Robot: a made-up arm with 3 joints. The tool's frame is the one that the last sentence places.
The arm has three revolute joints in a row. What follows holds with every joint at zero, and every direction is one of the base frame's. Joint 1 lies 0.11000 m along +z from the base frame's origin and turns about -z. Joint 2 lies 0.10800 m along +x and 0.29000 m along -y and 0.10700 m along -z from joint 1 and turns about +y. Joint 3 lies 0.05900 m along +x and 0.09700 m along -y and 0.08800 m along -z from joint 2 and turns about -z. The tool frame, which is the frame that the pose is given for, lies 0.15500 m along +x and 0.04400 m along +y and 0.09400 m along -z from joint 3; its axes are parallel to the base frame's.
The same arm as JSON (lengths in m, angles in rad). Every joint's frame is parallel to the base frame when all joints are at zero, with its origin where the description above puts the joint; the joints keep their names.
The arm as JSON. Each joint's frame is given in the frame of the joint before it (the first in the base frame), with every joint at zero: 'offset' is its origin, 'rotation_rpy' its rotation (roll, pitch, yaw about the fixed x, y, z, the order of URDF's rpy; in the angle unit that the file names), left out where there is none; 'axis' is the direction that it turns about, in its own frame. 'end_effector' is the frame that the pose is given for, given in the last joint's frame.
{
  "length_unit": "m",
  "angle_unit": "rad",
  "chain": [
    {
      "id": "joint 1",
      "offset": [
        0.0,
        0.0,
        0.11
      ],
      "axis": "-z"
    },
    {
      "id": "joint 2",
      "offset": [
        0.108,
        -0.29,
        -0.107
      ],
      "axis": "+y"
    },
    {
      "id": "joint 3",
      "offset": [
        0.059,
        -0.097,
        -0.088
      ],
      "axis": "-z"
    }
  ],
  "end_effector": {
    "offset": [
      0.155,
      0.044,
      -0.094
    ]
  }
}

